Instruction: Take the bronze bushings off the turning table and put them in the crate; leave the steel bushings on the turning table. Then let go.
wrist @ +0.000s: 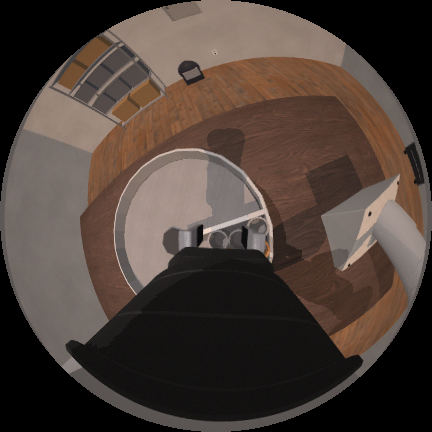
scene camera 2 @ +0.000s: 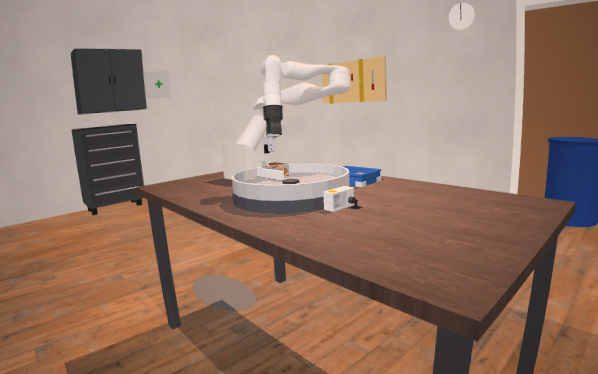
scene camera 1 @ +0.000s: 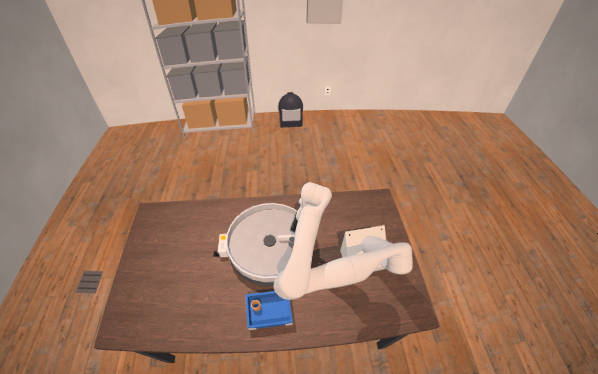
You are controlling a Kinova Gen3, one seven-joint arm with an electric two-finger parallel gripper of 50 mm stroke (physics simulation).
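Where they show: gripper, fingertip midpoint: (wrist: 221, 233) (scene camera 2: 268, 152); arm's base, origin of the base link: (wrist: 382, 217) (scene camera 2: 242, 153) (scene camera 1: 370, 245).
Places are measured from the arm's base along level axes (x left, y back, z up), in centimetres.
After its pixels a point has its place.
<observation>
A bronze bushing (scene camera 1: 256, 309) @[x 17.4, y -55.7, z -9.1 cm] stands in the blue crate (scene camera 1: 275, 313) @[x 19.7, y -47.9, z -11.4 cm] (scene camera 2: 363, 177) @[x 12.5, y -59.3, z -8.3 cm]. The turning table (scene camera 1: 250, 250) @[x -11.1, y -55.6, z -6.6 cm] (scene camera 2: 280, 191) @[x -32.1, y -57.9, z -5.0 cm] (wrist: 150, 210) @[x -24.8, y -49.9, z -6.6 cm] carries a white divider bar (scene camera 1: 284, 237) @[x -13.8, y -38.4, z -3.5 cm] (scene camera 2: 270, 173) @[x -14.3, y -34.4, z -4.4 cm] (wrist: 235, 221) @[x -13.3, y -30.7, z -3.0 cm]. Beside the bar, in the wrist view, are steel bushings, one (wrist: 218, 231) @[x -12.9, y -34.1, z -2.8 cm] between the fingers' outlines and one (wrist: 257, 218) @[x -12.3, y -26.9, z -5.3 cm] near the rim. Part of a bronze bushing (wrist: 268, 249) @[x -6.6, y -27.3, z -2.8 cm] shows past the right finger. Bronze (scene camera 2: 285, 170) @[x -5.8, y -34.1, z -4.7 cm] also shows behind the bar. My gripper (scene camera 2: 269, 148) @[x -12.3, y -32.1, z 3.4 cm] (wrist: 221, 233) @[x -12.3, y -32.1, z 3.4 cm] is open and empty, above the bushings. The gripper body hides the rest of the bushings.
A white control box (scene camera 1: 223, 245) @[x -15.6, y -68.7, z -6.2 cm] (scene camera 2: 339, 198) @[x -19.6, y -70.9, z -8.2 cm] adjoins the turning table's outer side. The robot's pale base block (scene camera 1: 352, 239) @[x -3.2, y -8.5, z 2.8 cm] (wrist: 345, 227) @[x -3.3, y -11.5, z -2.0 cm] stands on the wooden table (scene camera 1: 170, 280) @[x -2.6, y -97.1, z -11.9 cm] (scene camera 2: 400, 240) @[x -32.7, y -98.5, z -11.9 cm] to the right of the turning table in the first scene view.
</observation>
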